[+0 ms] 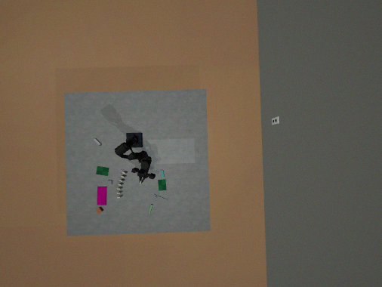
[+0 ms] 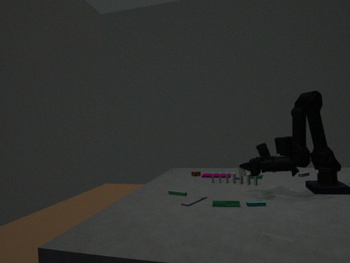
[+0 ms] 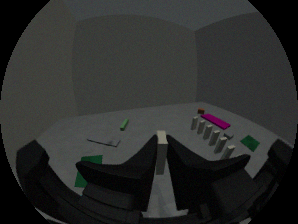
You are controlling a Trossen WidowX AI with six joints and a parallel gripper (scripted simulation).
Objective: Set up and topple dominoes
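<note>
The thin grey bar lies 17 cm ahead of my gripper tip, 14 cm to the left of it and 12 cm below it. The rest, counted from my gripper tip: green bar: 26 cm ahead, 5 cm to the left, 11 cm below.
</note>
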